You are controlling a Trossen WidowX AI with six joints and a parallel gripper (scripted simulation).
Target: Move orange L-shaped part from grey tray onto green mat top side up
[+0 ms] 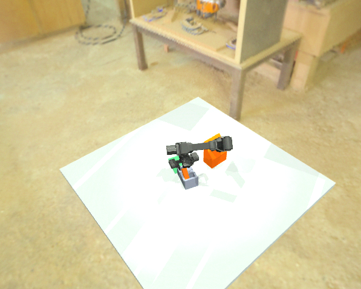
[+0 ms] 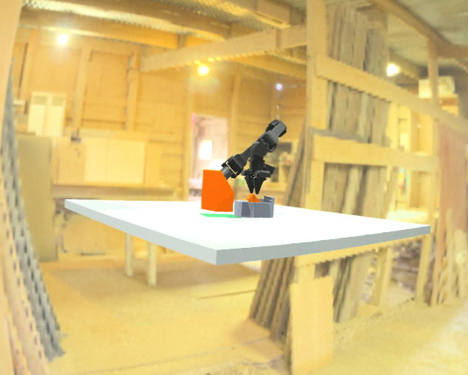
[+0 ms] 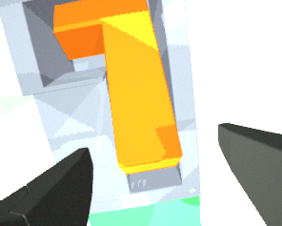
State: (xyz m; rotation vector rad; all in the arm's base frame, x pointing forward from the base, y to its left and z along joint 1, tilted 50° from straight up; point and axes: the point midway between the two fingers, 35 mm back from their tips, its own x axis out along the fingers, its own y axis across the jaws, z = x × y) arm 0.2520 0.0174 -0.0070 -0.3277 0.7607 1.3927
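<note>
The orange L-shaped part is 6 cm below my gripper tip, 4 cm to the left of it and 1 cm behind it. Round my gripper tip: green mat: 13 cm to the right, 11 cm below, 6 cm behind.
</note>
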